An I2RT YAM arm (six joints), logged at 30 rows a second.
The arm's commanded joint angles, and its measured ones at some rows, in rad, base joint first. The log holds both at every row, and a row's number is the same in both.
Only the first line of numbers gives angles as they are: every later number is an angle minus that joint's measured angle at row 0.
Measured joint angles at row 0: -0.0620 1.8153 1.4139 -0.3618 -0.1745 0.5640
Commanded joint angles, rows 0 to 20: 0.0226 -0.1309 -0.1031 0.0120 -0.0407 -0.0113; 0.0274 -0.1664 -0.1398 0.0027 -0.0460 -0.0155; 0.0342 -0.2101 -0.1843 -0.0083 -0.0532 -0.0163; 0.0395 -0.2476 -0.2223 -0.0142 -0.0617 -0.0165; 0.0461 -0.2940 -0.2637 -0.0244 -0.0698 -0.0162; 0.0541 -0.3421 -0.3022 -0.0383 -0.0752 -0.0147; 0.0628 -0.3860 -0.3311 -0.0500 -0.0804 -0.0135; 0.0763 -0.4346 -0.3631 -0.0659 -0.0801 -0.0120; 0.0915 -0.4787 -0.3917 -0.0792 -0.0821 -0.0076; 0.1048 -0.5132 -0.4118 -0.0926 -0.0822 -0.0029; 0.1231 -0.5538 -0.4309 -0.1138 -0.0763 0.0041; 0.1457 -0.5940 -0.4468 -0.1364 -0.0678 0.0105; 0.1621 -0.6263 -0.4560 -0.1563 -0.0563 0.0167; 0.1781 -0.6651 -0.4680 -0.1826 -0.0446 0.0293; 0.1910 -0.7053 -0.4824 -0.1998 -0.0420 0.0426; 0.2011 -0.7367 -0.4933 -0.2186 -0.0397 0.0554; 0.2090 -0.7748 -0.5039 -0.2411 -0.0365 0.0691; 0.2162 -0.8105 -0.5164 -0.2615 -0.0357 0.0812; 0.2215 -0.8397 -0.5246 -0.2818 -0.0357 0.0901; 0.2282 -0.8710 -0.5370 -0.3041 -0.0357 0.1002; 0.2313 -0.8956 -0.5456 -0.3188 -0.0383 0.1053
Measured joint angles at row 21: 0.2190 -0.8443 -0.5214 -0.2240 -0.0572 0.0614
